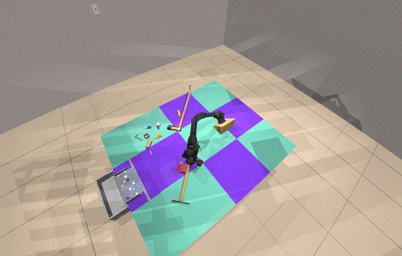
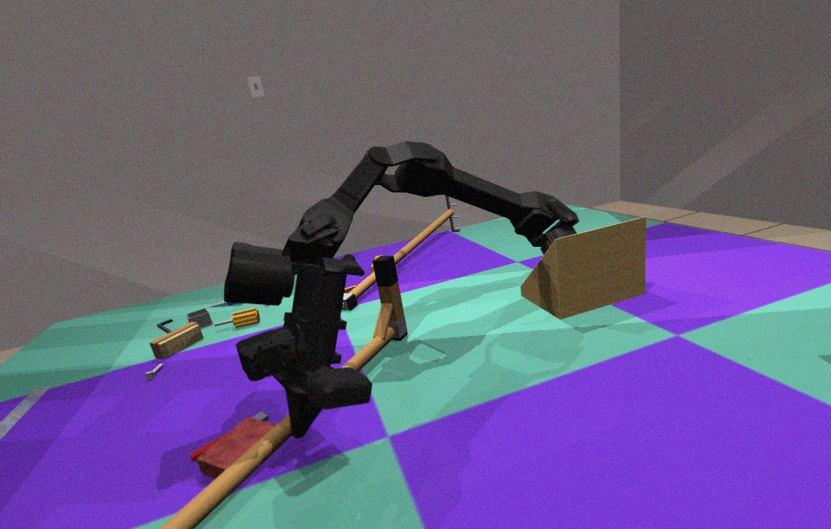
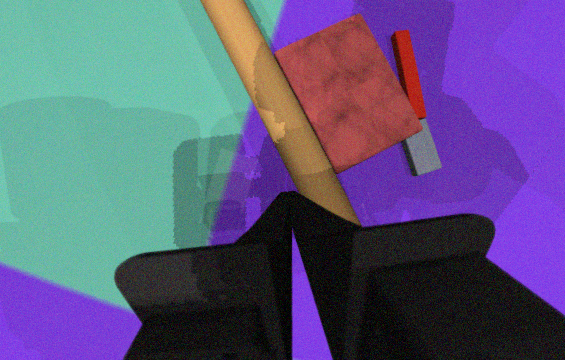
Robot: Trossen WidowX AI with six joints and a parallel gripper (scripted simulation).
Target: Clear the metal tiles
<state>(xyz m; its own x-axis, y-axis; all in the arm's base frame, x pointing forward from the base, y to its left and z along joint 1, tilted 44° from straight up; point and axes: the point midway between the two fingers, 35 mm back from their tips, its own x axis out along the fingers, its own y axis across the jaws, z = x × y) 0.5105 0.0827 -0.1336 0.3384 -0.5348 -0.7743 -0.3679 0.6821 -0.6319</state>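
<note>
The long scraper is 5 cm above my gripper tip and 2 cm ahead of it. The rest, counted from my gripper tip: red block 7 cm ahead, 2 cm to the right; then wooden block 42 cm to the right, 20 cm ahead, 1 cm above; then orange screwdriver 45 cm to the right, 8 cm ahead.
</note>
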